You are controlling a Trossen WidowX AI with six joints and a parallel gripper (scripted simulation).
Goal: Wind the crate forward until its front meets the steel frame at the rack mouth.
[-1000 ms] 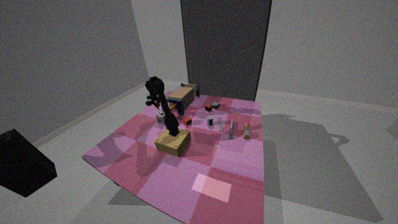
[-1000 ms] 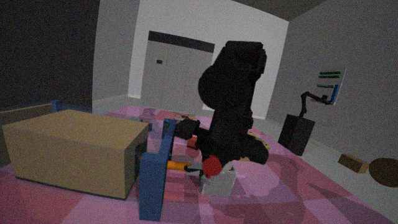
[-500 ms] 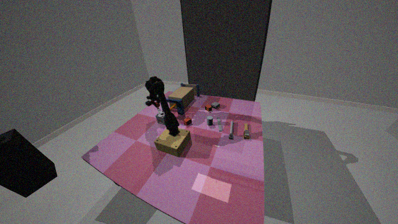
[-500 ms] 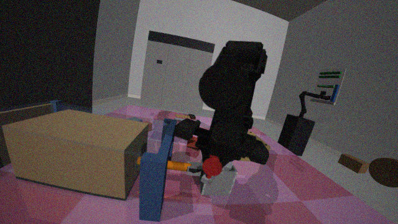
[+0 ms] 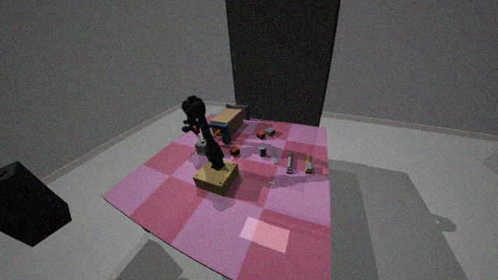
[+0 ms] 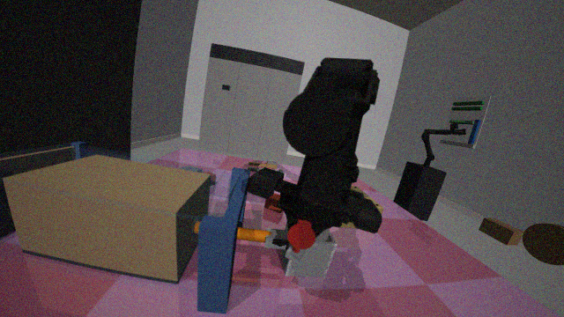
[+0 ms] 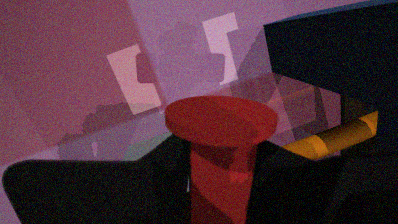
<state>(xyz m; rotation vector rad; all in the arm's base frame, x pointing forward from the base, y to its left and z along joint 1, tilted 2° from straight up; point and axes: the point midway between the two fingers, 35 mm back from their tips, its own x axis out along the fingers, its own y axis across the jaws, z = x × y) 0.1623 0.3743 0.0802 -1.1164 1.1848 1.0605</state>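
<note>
The red knob lies 20 mm above my gripper tip. The rest, counted from my gripper tip: red-knobbed winch handle 40 mm to the right, 10 mm below, 10 mm behind; blue steel frame 120 mm ahead, 70 mm to the right, 10 mm below; grey hand winch 110 mm to the right, 90 mm below, 50 mm behind.
</note>
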